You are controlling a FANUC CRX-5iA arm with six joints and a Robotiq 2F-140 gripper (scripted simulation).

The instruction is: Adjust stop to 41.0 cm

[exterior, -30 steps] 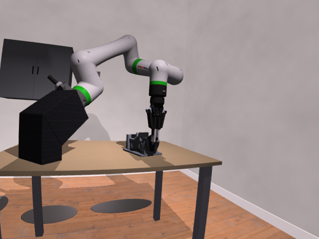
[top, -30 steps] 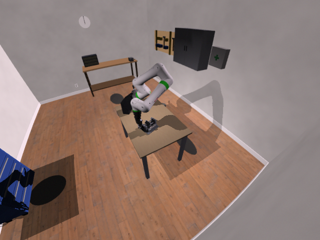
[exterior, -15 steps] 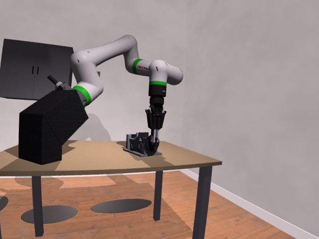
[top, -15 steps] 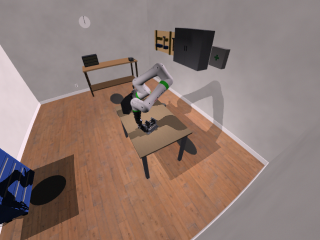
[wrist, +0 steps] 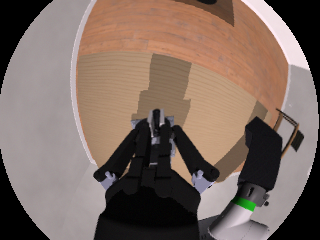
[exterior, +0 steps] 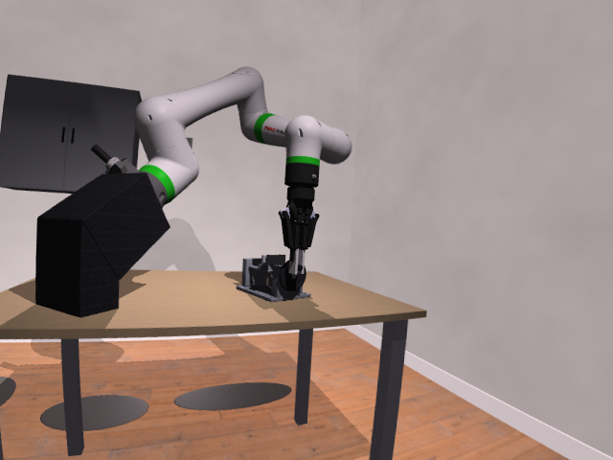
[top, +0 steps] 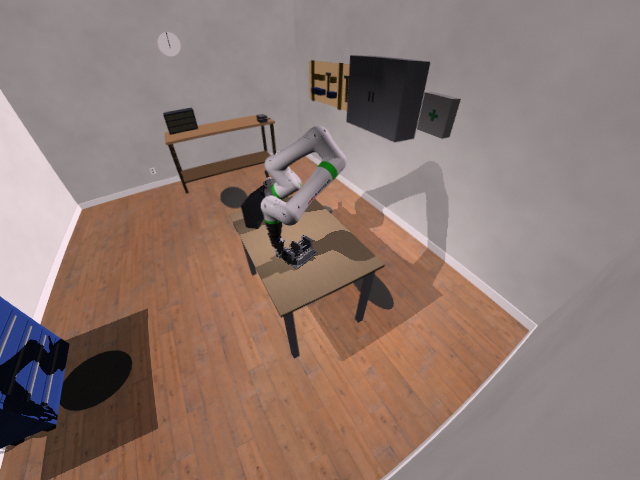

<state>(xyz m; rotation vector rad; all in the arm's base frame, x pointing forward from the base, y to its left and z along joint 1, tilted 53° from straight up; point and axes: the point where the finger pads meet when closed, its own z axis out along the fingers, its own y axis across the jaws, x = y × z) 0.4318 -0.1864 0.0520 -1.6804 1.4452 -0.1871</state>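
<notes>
The black handwheel lies 20 mm to the left of my hand and 20 mm below it. The rest, counted from my hand: grey stop 20 mm behind, 130 mm to the left, 30 mm below.
</notes>
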